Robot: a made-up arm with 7 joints.
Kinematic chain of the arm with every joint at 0, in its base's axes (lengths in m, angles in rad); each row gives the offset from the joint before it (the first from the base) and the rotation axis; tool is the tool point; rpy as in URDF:
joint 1: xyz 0 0 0.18 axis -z
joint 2: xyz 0 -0.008 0.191 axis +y
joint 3: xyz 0 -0.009 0.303 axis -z
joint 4: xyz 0 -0.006 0.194 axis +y
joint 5: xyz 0 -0.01 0.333 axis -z
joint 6: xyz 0 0 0.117 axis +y
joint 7: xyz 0 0 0.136 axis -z
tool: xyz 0 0 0 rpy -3.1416 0 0
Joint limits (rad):
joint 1: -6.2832..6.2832
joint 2: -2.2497..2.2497
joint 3: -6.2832..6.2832
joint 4: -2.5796..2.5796
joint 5: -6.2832..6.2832
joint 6: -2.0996..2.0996
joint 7: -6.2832..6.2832
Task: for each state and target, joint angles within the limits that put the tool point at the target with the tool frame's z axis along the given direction. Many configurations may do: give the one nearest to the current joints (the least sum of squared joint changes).
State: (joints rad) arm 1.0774 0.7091 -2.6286 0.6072 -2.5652 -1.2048 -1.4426
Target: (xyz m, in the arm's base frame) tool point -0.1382 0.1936 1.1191 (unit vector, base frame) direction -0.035 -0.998 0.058
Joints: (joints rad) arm 1.0639 0.4222 -3.3673 1.2465 -2.2839 -1.0917 -1.4426
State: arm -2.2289 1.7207 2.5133 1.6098 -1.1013 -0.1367 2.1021
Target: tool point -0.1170 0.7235 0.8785 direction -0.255 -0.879 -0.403
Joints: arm -2.3459 1.3290 2.3412 1.2700 -2.2448 0.4668 2.1021
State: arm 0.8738 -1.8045 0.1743 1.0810 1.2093 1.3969 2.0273
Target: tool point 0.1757 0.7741 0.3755 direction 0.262 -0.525 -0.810
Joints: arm 1.5295 -2.2497 -0.6660 1.3262 1.2775 0.9630 2.0273
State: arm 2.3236 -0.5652 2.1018 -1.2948 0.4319 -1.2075 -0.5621
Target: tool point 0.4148 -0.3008 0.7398 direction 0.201 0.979 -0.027
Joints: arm 2.4466 -0.8284 1.8624 -1.7474 0.6931 -0.5720 -0.5621
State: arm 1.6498 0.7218 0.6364 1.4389 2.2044 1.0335 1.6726
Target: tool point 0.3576 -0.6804 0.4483 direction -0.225 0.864 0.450
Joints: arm 1.0175 0.6178 -0.0343 1.5867 2.0206 0.3340 1.6726
